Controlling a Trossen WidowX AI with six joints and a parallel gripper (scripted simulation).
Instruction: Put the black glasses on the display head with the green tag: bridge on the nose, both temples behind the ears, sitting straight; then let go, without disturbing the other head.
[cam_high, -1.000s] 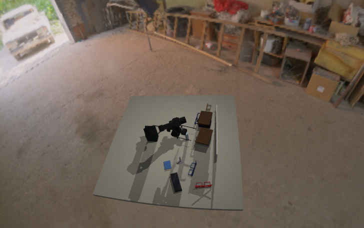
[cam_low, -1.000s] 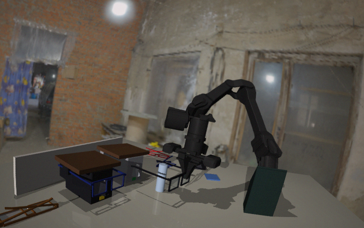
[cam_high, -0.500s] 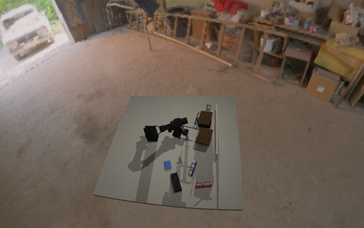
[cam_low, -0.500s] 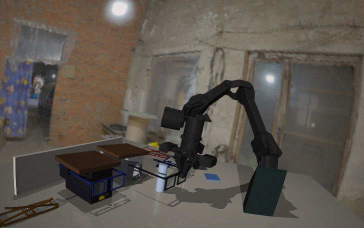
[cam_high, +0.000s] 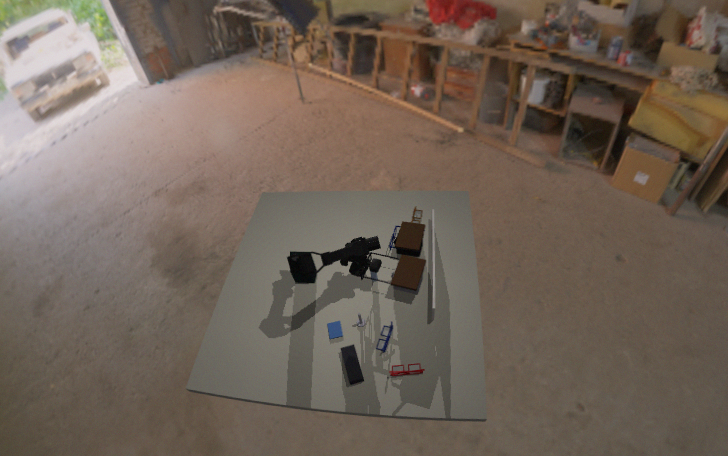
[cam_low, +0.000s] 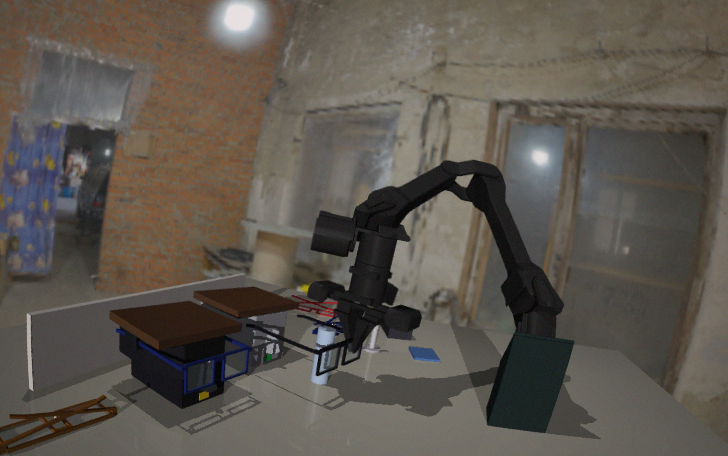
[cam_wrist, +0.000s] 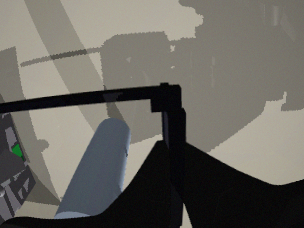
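The pale blue cylinder is 50 mm ahead of my gripper tip, 20 mm below it and 10 mm to the left of it. The rest, counted from my gripper tip: black head (220 mm to the left, 180 mm ahead, 10 mm below); then blue cloth (280 mm to the right, 90 mm behind, 60 mm below); then stand (230 mm to the right, 40 mm below, 20 mm ahead).
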